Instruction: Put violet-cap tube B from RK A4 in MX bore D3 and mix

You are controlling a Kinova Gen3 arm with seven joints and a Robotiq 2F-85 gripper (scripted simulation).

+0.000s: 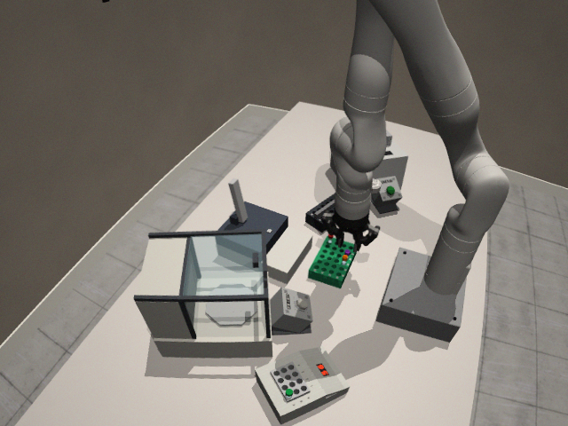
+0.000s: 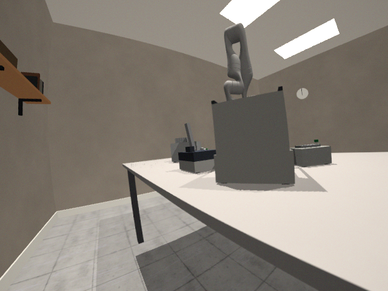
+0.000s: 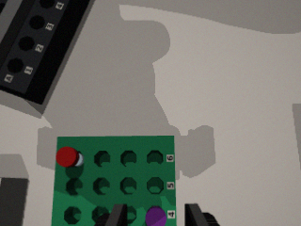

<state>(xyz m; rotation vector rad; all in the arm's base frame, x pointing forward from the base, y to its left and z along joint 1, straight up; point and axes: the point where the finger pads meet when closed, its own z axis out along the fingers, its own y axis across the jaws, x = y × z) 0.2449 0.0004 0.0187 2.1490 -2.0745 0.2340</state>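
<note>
Now: hand 6 cm above the orange-capped tube and 2 cm to the right of it. Round my hand: red-capped tube (6 cm below, 6 cm ahead, 4 cm to the right); then green rack RK (7 cm below, 3 cm ahead, 1 cm to the left); then black magnet block (16 cm to the right, 11 cm ahead, 6 cm below).
</note>
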